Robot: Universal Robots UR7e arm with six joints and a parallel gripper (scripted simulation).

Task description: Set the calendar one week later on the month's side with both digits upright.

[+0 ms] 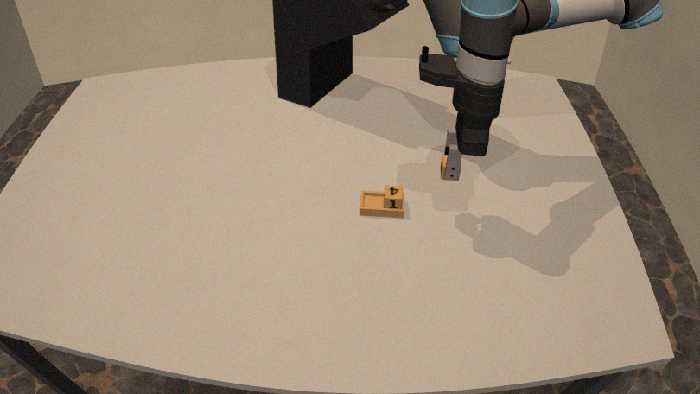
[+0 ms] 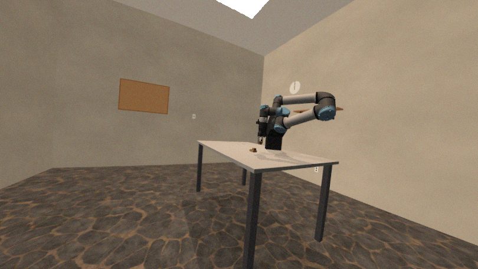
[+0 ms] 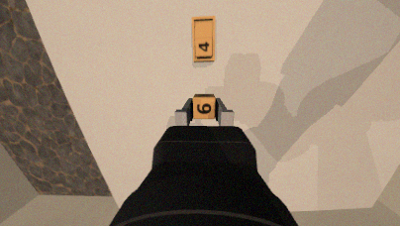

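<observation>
My gripper is now 11 cm above the orange tray, 10 cm to the left of it and 3 cm short of it. From my hand the other things lie so: cube 1 cm below.
</observation>
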